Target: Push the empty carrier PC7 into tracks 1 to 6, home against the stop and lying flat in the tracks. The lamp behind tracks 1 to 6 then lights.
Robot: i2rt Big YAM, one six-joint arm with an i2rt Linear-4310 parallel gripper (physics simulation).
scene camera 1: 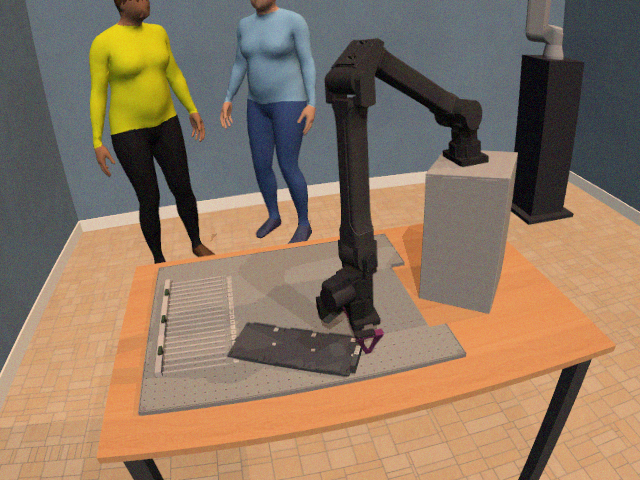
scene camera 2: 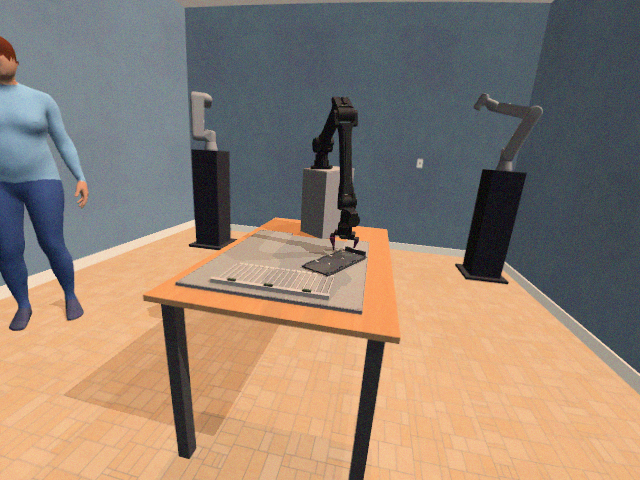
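Seen in the pictures: gripper, fingertip midpoint: (scene camera 1: 362,340) (scene camera 2: 343,251); arm's base, origin of the base link: (scene camera 1: 465,158) (scene camera 2: 321,168).
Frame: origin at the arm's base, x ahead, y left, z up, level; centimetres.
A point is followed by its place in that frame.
Observation:
The empty carrier PC7 (scene camera 1: 294,348) {x 53.1, y 18.6, z -36.8 cm} (scene camera 2: 333,262) {x 55.7, y 17.1, z -36.8 cm}, a dark flat panel with small pale marks and a raised far end, lies askew on the grey board. Its left end in scene camera 1 is at the open ends of the tracks' near part; whether it touches them is unclear. The pale tracks run to a stop bar (scene camera 1: 159,338) {x 88.0, y 6.7, z -36.3 cm} (scene camera 2: 281,287) {x 87.1, y 3.4, z -36.3 cm} with small dark green blocks (scene camera 1: 163,318) {x 87.1, y -1.2, z -35.7 cm} (scene camera 2: 268,284) {x 87.5, y -1.2, z -35.7 cm}; none looks bright. Track numbers cannot be read. My gripper (scene camera 1: 360,334) {x 35.7, y 19.6, z -37.8 cm} (scene camera 2: 344,247) {x 35.7, y 19.6, z -37.8 cm} is open and empty, with purple fingers, by the carrier's raised end. Contact is unclear.
The grey perforated board (scene camera 1: 248,393) {x 66.1, y 30.1, z -37.9 cm} (scene camera 2: 347,302) {x 88.2, y 26.1, z -37.9 cm} lies on the wooden table (scene camera 1: 289,421) {x 58.2, y 39.5, z -39.1 cm} (scene camera 2: 379,320) {x 94.3, y 36.4, z -39.2 cm}. The arm's grey pedestal (scene camera 1: 460,237) {x 6.5, y 12.0, z -16.9 cm} (scene camera 2: 314,201) {x 8.6, y -1.6, z -18.5 cm} stands at the table's far right in scene camera 1. Two people stand behind the table in that view.

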